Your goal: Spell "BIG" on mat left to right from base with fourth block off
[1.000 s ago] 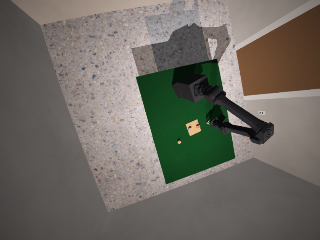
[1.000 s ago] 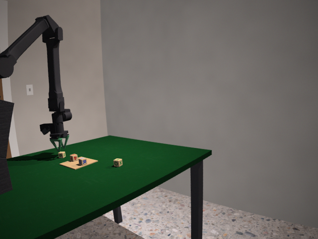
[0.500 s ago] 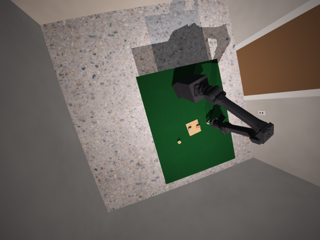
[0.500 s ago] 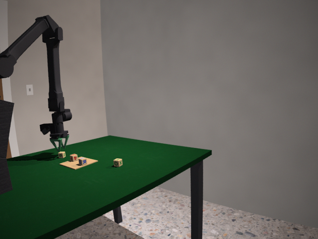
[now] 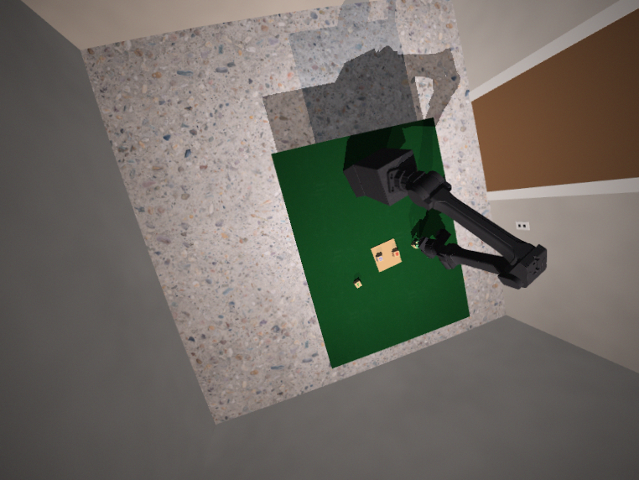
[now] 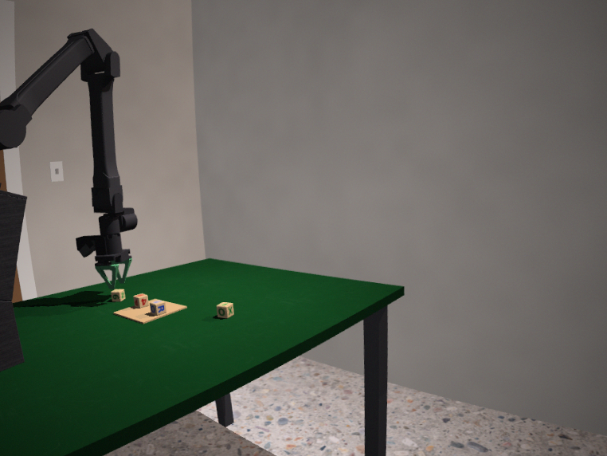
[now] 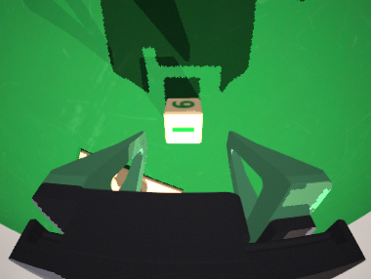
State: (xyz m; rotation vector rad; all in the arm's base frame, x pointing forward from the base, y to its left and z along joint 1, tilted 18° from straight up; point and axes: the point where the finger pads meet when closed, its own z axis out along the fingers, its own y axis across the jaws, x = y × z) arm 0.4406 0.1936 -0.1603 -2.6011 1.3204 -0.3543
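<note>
The I block lies 4 cm below my hand. From my hand the other things lie so: tan mat 17 cm to the right, 5 cm below, 1 cm ahead; then B block 13 cm to the right, 3 cm below, 1 cm ahead.
</note>
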